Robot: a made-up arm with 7 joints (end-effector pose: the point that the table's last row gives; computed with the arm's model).
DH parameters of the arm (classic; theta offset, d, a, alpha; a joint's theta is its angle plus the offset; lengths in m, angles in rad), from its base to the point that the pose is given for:
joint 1: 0 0.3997 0 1.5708
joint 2: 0 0.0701 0 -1.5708
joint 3: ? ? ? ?
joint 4: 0 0.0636 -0.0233 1.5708
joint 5: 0 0.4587 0 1.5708
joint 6: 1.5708 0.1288 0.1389 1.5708
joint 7: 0 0.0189 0 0
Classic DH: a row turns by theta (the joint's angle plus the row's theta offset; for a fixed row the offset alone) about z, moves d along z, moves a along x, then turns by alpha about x.
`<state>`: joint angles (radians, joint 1 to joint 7).
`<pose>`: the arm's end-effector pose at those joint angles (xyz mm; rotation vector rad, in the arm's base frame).
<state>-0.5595 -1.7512 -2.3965 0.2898 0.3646 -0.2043 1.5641</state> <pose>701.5 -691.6 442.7 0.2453 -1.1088 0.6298</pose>
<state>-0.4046 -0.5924 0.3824 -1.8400 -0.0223 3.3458 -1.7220</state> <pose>-123.1 -203.2 771.9 -1.9926 -2.1419 -0.1895</pose>
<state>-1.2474 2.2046 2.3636 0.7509 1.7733 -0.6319 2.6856</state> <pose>15.2 348.5 -412.3 0.9162 -1.2240 0.0911</pose>
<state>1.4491 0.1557 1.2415 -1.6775 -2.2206 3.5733 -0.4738</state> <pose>273.9 -259.7 573.6 -0.2605 -1.1833 1.6931</pose>
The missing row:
joint 3: 0 0.391 0.023 -1.5708
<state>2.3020 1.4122 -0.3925 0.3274 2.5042 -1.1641 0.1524</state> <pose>475.8 -693.1 750.9 1.5749 -1.8208 -1.0336</pose>
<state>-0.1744 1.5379 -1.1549 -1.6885 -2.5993 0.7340 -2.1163</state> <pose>-208.2 559.7 385.9 -0.9419 2.0234 -0.1104</pose>
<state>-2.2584 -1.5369 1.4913 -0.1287 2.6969 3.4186 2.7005</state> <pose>-492.0 -506.0 611.8 -1.5565 1.8821 -1.3408</pose>
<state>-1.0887 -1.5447 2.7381 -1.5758 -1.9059 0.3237 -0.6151</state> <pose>-245.5 -426.5 -68.9 -1.4341 1.7833 0.2153</pose>
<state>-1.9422 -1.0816 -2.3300 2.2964 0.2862 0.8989 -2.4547</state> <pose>-300.3 245.7 793.6 -1.3156 1.7810 1.0286</pose>
